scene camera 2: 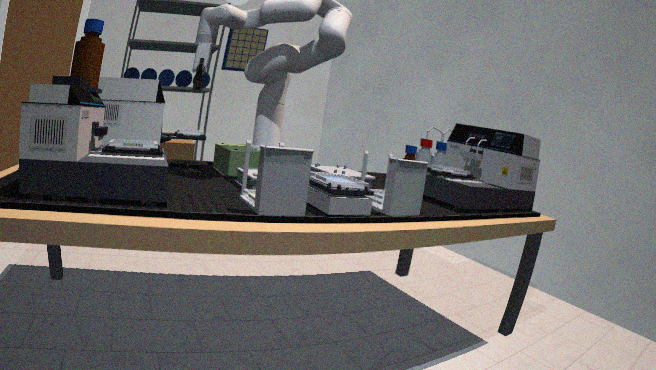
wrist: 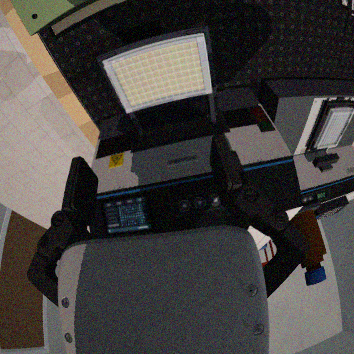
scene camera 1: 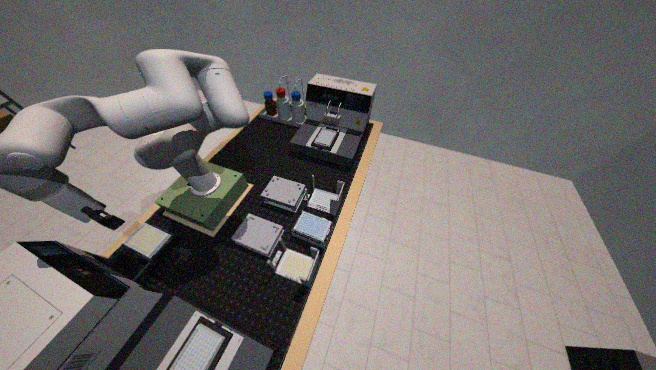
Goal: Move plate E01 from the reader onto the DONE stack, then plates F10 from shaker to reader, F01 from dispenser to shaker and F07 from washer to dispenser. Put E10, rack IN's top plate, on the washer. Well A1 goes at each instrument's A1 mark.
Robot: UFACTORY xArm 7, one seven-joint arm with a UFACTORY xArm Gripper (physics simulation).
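Places are measured from the arm's base along level axes (x ahead, y left, z up), in metres.
Pixels of known places: gripper, between the fingertips: [scene camera 2: 197, 89] [wrist: 147, 156] [scene camera 1: 110, 217]; arm's base, origin of its link: [scene camera 1: 206, 184].
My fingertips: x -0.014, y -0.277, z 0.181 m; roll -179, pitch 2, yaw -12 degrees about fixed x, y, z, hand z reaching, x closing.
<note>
For each thing: its top centre in the pictures, then the offset to it from my fingertips. "spot": a spot on its surface instead.
- reader, centre of its top: [wrist: 202, 251] [scene camera 2: 114, 81] dx -0.010, dy -0.313, dz +0.013 m
- blue-welled plate, centre of its top: [scene camera 2: 338, 177] [scene camera 1: 312, 224] dx +0.529, dy +0.242, dz -0.188 m
- shaker, a spot on its surface: [scene camera 2: 345, 205] spot: dx +0.599, dy +0.223, dz -0.234 m
- nearer rack, a spot on its surface: [scene camera 2: 285, 180] spot: dx +0.590, dy +0.088, dz -0.190 m
- farther rack, a spot on its surface: [scene camera 2: 407, 187] spot: dx +0.599, dy +0.385, dz -0.192 m
My gripper [scene camera 1: 111, 217] [scene camera 2: 199, 85] [wrist: 147, 156] is open and empty, high above the reader [wrist: 175, 155] side of the bench. A yellow-welled plate [scene camera 1: 147, 240] [scene camera 2: 187, 134] [wrist: 162, 72] lies flat on the reader's extended tray, beyond the fingertips in the wrist view. A pale plate [scene camera 1: 200, 347] [scene camera 2: 132, 144] [wrist: 334, 127] sits on the dispenser. A blue-welled plate [scene camera 1: 312, 225] [scene camera 2: 340, 180] sits on the shaker [scene camera 2: 345, 205] between two racks. A yellow-welled plate [scene camera 1: 296, 266] lies in the nearer rack [scene camera 2: 285, 180]. A pale plate [scene camera 1: 326, 137] is on the washer [scene camera 1: 340, 89] [scene camera 2: 510, 170]. Plate labels are unreadable.
The farther rack [scene camera 2: 407, 187] stands past the shaker, with a white ribbed surface inside. Two grey nest blocks [scene camera 1: 285, 189] [scene camera 1: 257, 231] stand beside the racks. The green arm base [scene camera 1: 230, 182] [scene camera 2: 227, 159] is near the reader. Bottles [scene camera 1: 283, 105] stand beside the washer.
</note>
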